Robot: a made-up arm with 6 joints. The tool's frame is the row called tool. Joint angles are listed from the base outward.
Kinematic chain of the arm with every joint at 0, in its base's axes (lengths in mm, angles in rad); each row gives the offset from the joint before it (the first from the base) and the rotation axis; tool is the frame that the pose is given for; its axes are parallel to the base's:
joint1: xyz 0 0 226.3 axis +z
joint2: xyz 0 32.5 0 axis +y
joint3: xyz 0 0 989.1 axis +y
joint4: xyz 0 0 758.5 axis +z
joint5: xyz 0 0 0 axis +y
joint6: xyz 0 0 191.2 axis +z
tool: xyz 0 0 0
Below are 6 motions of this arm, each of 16 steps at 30 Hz.
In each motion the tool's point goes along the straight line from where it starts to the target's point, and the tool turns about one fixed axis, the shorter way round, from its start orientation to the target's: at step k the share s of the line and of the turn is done. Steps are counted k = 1, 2, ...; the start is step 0. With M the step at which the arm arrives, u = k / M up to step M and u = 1 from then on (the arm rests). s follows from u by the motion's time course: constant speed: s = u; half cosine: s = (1 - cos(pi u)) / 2; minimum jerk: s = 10 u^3 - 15 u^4 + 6 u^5.
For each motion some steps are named. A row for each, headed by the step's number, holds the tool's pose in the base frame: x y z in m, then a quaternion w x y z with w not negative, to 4 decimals.
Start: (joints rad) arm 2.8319 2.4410 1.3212 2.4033 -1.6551 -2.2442
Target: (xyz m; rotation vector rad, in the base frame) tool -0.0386 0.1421 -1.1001 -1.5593 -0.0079 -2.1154
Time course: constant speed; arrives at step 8
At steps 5, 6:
5: -0.0458 0.1334 -1.0820 0.3160 -0.5483 -0.0154 -0.7741
6: -0.0434 0.1363 -1.0880 0.2955 -0.5572 -0.0113 -0.7760

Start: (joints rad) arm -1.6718 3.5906 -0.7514 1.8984 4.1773 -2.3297
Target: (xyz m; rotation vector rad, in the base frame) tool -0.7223 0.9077 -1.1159 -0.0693 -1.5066 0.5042
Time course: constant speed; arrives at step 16
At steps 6, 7, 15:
6: -0.3297 0.5241 -1.2382 0.7902 -0.2751 -0.4948 0.2347
7: -0.3689 0.5625 -1.2259 0.7847 -0.2516 -0.5155 0.2350
15: -0.6830 0.8693 -1.1281 0.7126 -0.0561 -0.6610 0.2283

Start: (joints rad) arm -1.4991 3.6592 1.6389 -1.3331 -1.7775 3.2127
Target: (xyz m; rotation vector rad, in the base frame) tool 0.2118 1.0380 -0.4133 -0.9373 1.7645 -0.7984
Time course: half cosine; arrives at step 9
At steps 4, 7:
4: 0.1662 1.0894 -0.3306 0.5066 -0.3801 0.7180 -0.2887
7: 0.2027 1.0483 -0.3968 0.4814 -0.3828 0.7211 -0.3191

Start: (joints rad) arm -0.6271 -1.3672 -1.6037 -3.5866 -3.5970 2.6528
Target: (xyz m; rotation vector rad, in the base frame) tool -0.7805 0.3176 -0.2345 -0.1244 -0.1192 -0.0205
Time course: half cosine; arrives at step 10
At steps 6, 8, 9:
6: -0.7749 0.4285 -0.2104 0.9898 -0.0453 0.0681 -0.1163
8: -0.7789 0.3483 -0.2279 0.9973 -0.0576 -0.0243 -0.0397
9: -0.7801 0.3255 -0.2328 0.9967 -0.0610 -0.0505 -0.0178

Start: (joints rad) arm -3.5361 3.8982 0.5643 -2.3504 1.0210 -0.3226
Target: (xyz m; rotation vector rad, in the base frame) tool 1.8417 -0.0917 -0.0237 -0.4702 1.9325 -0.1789
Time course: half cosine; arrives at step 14
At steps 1, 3, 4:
1: 1.4061 -0.4877 -0.8063 0.2581 0.1781 0.9074 0.2799
3: 1.4487 -0.4490 -0.7298 0.2919 0.1420 0.9128 0.2477
4: 1.4836 -0.4172 -0.6671 0.3189 0.1120 0.9149 0.2206

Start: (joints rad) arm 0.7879 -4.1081 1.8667 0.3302 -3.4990 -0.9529
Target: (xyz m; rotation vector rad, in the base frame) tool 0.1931 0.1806 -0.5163 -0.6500 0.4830 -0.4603
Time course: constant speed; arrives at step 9
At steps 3, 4, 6, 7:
3: 0.1896 0.2372 -0.6029 0.9243 -0.2815 0.1424 -0.2150
4: 0.1901 0.2278 -0.5885 0.9198 -0.2870 0.1576 -0.2163
6: 0.1913 0.2089 -0.5596 0.9100 -0.2978 0.1879 -0.2188
7: 0.1919 0.1995 -0.5452 0.9048 -0.3031 0.2029 -0.2199

